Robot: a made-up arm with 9 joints.
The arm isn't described. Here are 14 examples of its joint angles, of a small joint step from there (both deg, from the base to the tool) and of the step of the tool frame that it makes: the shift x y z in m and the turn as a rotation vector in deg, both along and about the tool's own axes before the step.
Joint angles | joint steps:
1: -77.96 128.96 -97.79 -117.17 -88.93 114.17 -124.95 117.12 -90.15 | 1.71 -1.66 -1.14 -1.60 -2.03 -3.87 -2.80 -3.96 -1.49
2: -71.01 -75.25 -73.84 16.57 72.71 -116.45 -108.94 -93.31 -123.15 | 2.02 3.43 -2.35 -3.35 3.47 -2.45 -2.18 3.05 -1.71
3: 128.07 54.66 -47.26 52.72 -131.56 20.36 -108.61 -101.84 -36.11 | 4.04 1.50 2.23 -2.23 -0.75 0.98 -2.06 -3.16 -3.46
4: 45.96 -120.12 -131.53 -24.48 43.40 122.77 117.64 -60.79 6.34 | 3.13 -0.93 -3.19 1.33 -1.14 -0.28 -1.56 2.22 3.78
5: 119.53 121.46 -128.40 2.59 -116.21 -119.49 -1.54 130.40 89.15 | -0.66 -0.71 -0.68 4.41 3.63 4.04 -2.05 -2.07 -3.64
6: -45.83 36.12 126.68 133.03 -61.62 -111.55 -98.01 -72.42 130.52 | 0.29 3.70 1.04 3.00 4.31 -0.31 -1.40 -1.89 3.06
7: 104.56 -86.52 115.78 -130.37 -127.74 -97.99 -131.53 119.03 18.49 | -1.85 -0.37 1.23 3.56 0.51 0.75 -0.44 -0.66 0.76
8: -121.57 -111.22 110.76 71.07 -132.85 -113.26 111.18 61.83 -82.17 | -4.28 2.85 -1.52 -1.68 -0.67 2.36 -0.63 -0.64 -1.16
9: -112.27 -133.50 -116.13 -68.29 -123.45 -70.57 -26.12 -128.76 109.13 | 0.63 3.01 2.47 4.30 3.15 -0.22 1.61 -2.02 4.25
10: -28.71 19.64 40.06 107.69 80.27 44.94 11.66 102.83 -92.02 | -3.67 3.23 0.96 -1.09 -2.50 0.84 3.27 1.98 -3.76
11: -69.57 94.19 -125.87 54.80 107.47 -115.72 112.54 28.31 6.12 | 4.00 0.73 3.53 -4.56 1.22 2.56 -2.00 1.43 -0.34
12: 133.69 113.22 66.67 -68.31 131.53 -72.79 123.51 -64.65 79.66 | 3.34 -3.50 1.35 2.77 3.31 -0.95 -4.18 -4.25 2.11
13: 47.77 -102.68 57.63 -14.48 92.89 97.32 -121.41 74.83 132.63 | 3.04 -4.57 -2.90 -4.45 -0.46 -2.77 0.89 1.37 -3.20
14: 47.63 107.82 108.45 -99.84 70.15 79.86 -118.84 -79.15 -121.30 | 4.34 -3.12 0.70 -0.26 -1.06 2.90 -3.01 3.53 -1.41
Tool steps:
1: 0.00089 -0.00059 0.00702 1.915 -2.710 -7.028
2: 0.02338 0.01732 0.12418 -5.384 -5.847 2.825
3: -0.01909 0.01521 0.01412 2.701 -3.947 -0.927
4: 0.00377 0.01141 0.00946 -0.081 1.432 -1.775
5: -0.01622 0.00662 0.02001 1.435 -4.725 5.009
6: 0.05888 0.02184 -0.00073 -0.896 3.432 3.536
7: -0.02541 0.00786 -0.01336 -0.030 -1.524 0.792
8: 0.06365 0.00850 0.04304 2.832 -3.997 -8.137
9: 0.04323 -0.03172 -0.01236 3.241 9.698 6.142
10: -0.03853 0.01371 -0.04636 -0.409 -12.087 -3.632
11: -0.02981 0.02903 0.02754 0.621 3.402 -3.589
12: 0.06103 -0.00120 -0.06229 4.597 3.219 5.827
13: 0.01510 0.00896 0.01149 -7.071 -9.320 0.987
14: -0.00144 0.01399 0.00127 -1.339 -5.646 4.868
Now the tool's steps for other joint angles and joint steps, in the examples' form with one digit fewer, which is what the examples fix.
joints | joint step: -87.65 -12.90 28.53 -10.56 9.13 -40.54 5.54 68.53 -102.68 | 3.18 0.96 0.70 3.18 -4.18 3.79 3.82 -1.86 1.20
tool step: -0.0043 0.0049 0.0583 4.18 5.75 -4.84
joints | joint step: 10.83 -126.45 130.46 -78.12 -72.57 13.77 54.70 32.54 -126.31 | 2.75 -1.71 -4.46 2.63 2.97 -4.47 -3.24 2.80 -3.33
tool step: 0.0327 -0.0646 -0.0044 0.02 -5.01 12.87
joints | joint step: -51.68 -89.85 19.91 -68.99 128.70 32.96 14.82 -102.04 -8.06 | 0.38 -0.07 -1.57 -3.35 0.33 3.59 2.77 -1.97 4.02
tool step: -0.0238 0.0228 -0.0125 4.20 5.81 -1.16
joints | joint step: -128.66 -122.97 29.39 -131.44 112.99 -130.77 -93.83 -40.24 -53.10 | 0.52 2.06 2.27 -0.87 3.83 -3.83 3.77 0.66 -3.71
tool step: -0.0212 0.0186 0.0368 2.51 4.36 -1.76
